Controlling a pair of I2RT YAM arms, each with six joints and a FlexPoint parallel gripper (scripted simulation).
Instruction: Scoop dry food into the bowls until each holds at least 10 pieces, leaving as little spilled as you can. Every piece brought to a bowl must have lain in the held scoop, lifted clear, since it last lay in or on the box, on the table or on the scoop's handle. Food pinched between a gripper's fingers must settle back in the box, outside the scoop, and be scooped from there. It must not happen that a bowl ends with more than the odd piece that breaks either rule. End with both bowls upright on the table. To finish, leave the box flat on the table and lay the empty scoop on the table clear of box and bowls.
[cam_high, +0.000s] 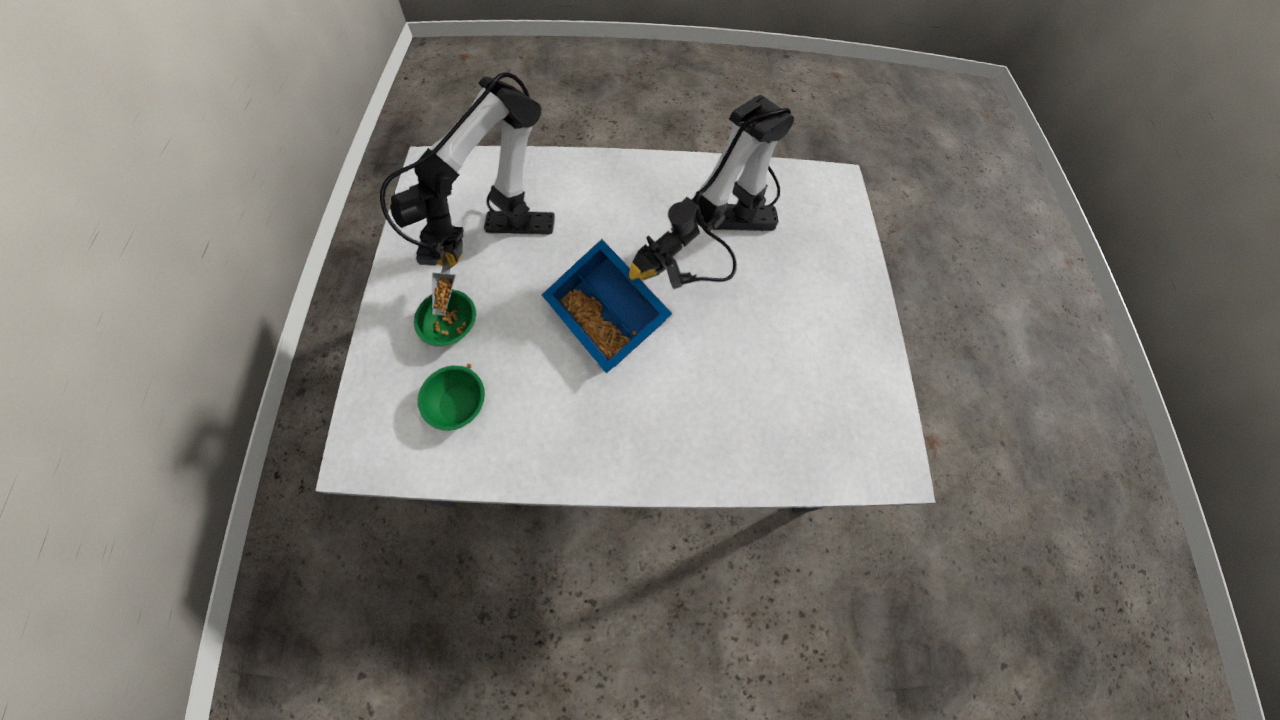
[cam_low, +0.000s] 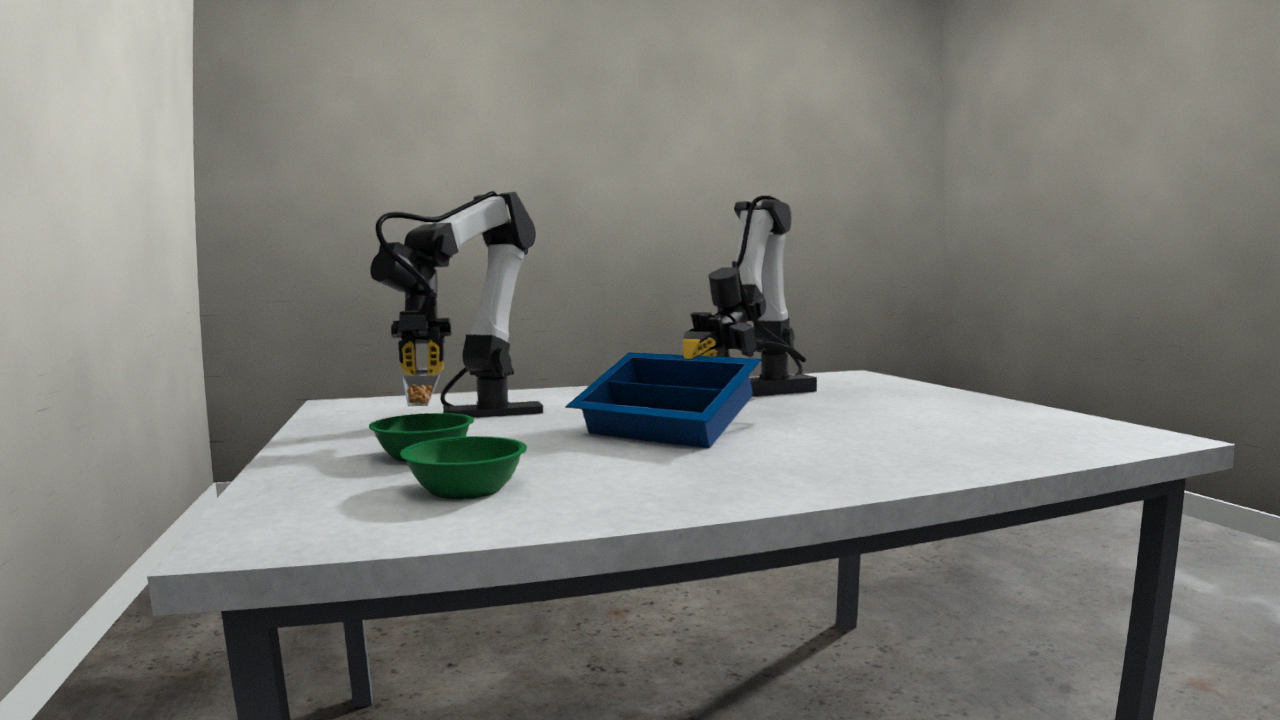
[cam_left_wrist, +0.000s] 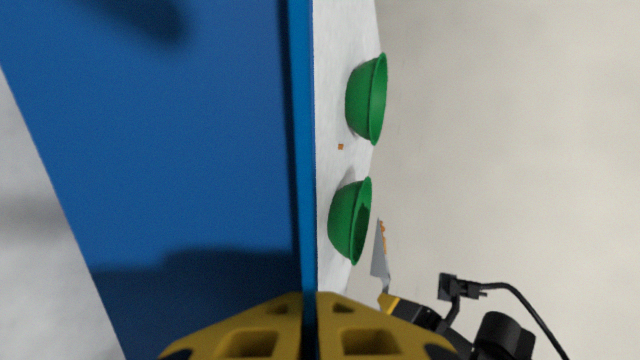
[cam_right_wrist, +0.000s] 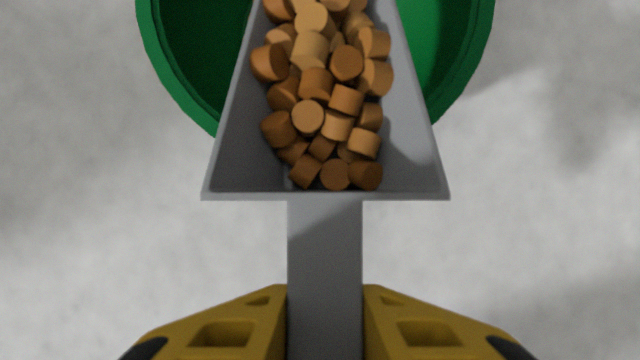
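Observation:
Right now the blue box is 7 cm to the right of my left hand, 5 cm below it and 5 cm ahead of it. The rest, counted from my left hand: grey scoop: 47 cm to the right, 3 cm below, 2 cm behind.

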